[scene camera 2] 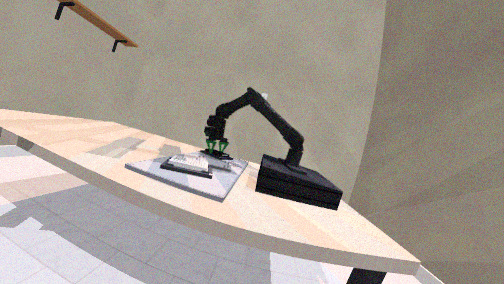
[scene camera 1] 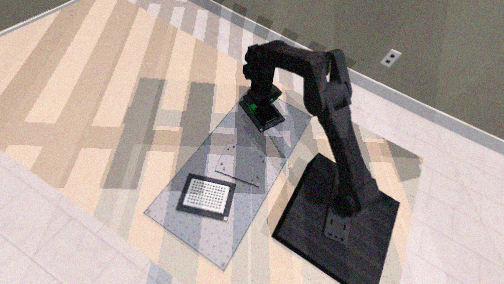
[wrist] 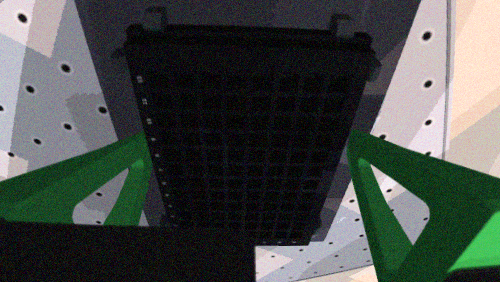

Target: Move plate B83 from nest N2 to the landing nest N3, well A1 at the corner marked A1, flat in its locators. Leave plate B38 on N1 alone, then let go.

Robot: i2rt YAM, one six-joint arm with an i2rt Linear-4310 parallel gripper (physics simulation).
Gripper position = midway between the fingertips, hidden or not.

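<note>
You'd see my gripper [wrist: 250, 141] here, and there's a grey nest with pegs [scene camera 1: 236, 161] as well.
</note>
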